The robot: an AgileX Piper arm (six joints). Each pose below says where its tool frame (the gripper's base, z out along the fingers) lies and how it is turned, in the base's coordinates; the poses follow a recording.
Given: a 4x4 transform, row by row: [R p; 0 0 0 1], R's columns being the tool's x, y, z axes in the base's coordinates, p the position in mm. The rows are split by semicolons.
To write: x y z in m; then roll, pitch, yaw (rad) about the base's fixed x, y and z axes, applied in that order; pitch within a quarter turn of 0, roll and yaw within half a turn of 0. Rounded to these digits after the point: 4 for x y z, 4 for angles.
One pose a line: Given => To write
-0.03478 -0.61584 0.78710 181.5; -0.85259 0.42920 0.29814 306.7; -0.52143 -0.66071 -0.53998 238.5; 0 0 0 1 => 0.1815 0.3067 0.2385 -2.2560 0.5485 -1.6116
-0.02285 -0.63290 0.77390 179.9; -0.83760 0.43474 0.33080 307.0; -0.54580 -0.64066 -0.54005 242.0; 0 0 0 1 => 0.1799 0.3070 0.2420 -2.2712 0.5773 -1.5981
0.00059 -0.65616 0.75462 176.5; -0.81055 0.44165 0.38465 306.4; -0.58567 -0.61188 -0.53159 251.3; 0 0 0 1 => 0.1765 0.3064 0.2513 -2.2861 0.6257 -1.5701
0.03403 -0.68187 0.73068 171.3; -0.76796 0.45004 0.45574 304.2; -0.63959 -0.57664 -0.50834 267.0; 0 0 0 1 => 0.1713 0.3042 0.2670 -2.2933 0.6940 -1.5265
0.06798 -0.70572 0.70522 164.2; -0.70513 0.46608 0.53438 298.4; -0.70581 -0.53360 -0.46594 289.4; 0 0 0 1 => 0.1642 0.2984 0.2894 -2.2886 0.7836 -1.4747
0.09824 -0.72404 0.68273 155.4; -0.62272 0.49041 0.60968 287.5; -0.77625 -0.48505 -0.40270 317.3; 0 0 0 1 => 0.1554 0.2875 0.3173 -2.2637 0.8887 -1.4143
